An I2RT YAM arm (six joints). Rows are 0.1 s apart.
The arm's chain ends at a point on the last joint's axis. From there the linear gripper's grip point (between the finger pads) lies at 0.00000 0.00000 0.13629 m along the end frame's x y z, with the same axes.
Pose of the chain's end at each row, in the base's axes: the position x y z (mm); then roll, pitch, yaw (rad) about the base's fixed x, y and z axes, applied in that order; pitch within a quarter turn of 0, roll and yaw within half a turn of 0:
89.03 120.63 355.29 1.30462 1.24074 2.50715
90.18 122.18 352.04 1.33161 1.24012 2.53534
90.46 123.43 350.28 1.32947 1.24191 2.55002
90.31 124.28 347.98 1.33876 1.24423 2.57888
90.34 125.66 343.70 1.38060 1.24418 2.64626
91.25 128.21 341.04 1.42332 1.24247 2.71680
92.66 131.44 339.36 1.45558 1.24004 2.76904
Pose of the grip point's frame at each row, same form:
139.65 246.64 366.91 1.30462 1.24074 2.50715
140.53 248.39 362.52 1.33161 1.24012 2.53534
138.67 250.47 360.80 1.32947 1.24191 2.55002
135.96 252.30 358.03 1.33876 1.24423 2.57888
132.48 255.01 351.97 1.38060 1.24418 2.64626
129.54 258.85 347.50 1.42332 1.24247 2.71680
128.14 262.93 344.45 1.45558 1.24004 2.76904

